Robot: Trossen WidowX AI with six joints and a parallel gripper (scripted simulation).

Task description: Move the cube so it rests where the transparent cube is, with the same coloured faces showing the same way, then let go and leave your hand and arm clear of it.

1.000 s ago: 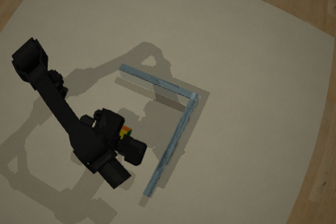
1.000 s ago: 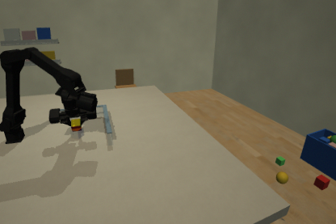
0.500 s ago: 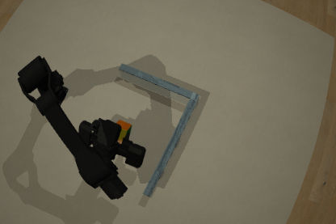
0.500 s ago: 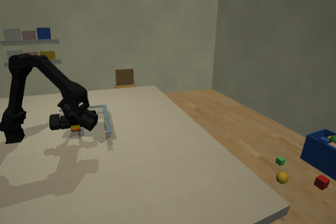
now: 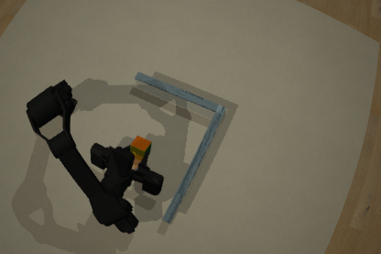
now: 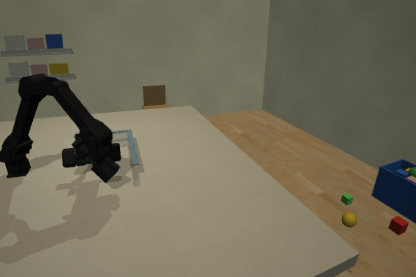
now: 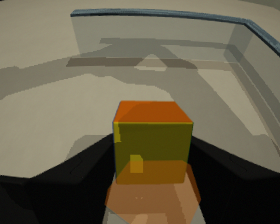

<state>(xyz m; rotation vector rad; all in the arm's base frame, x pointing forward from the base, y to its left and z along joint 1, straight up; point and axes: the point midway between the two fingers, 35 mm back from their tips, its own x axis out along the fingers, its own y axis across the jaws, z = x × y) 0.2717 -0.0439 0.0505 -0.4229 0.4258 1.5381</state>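
The transparent cube is 30 mm below my hand.
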